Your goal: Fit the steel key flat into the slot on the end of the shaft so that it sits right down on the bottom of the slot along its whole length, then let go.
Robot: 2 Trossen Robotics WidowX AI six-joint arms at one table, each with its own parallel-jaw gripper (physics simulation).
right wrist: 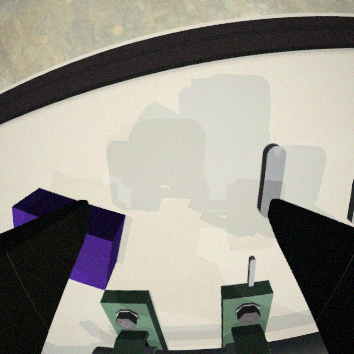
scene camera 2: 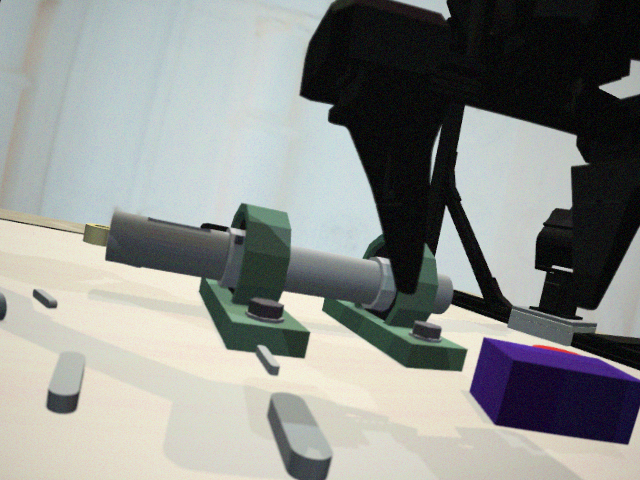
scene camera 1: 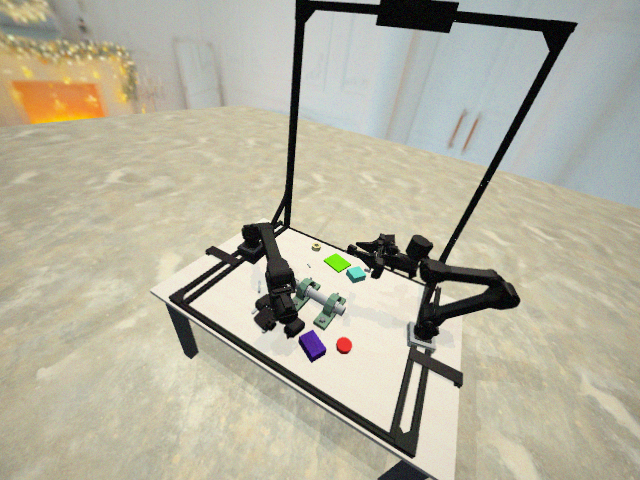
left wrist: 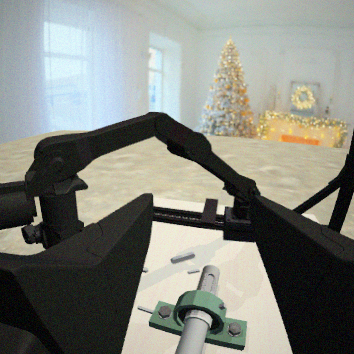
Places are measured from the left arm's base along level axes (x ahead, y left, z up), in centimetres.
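Pixels of known places: left gripper, fingertip midpoint: (scene camera 1: 354,247) (left wrist: 202,203); right gripper, fingertip midpoint: (right wrist: 180,208) (scene camera 2: 504,302) (scene camera 1: 279,330); left arm's base, origin of the base link: (scene camera 2: 555,314) (scene camera 1: 422,334); right arm's base, origin of the base link: (scene camera 1: 251,245) (left wrist: 240,214).
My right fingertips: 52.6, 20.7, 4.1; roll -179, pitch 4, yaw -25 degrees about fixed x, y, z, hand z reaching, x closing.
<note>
Ahead of a thing's pixels: the offset from my right fingertips to its middle, as dx, dy, dz. "*": to the spot under its first point.
A grey shaft {-5.3, -23.0, -2.6} (scene camera 1: 317,296) (scene camera 2: 330,271) (left wrist: 192,340) lies through two green bearing blocks; its slot {* +4.5, -25.5, -0.7} (scene camera 2: 180,223) (left wrist: 210,280) faces up and looks empty. Several loose steel-grey keys lie on the table: a large one {+6.1, -4.2, -7.0} (scene camera 2: 299,434) (right wrist: 274,177), a shorter one {+14.3, -9.9, -7.1} (scene camera 2: 67,379) and a thin one {+2.0, -13.5, -7.2} (scene camera 2: 267,360) (right wrist: 251,271) by a bearing foot; which one fits is unclear. My right gripper (scene camera 1: 279,330) (scene camera 2: 498,298) (right wrist: 180,208) is open above the table, between the purple block and large key in its wrist view. My left gripper (scene camera 1: 353,246) (left wrist: 202,203) is open and empty, raised away from the shaft.
A purple block {-12.2, -1.8, -5.5} (scene camera 1: 312,345) (scene camera 2: 555,390) (right wrist: 97,250) and a red disc {-23.4, -6.2, -6.2} (scene camera 1: 344,345) lie near the bearings. A green plate {-10.7, -52.4, -7.1} (scene camera 1: 337,262), a teal block {-21.7, -46.0, -5.8} (scene camera 1: 356,274) and a brass ring {+3.3, -59.6, -6.3} (scene camera 1: 316,246) (scene camera 2: 95,234) lie toward the back. Black rails border the table.
</note>
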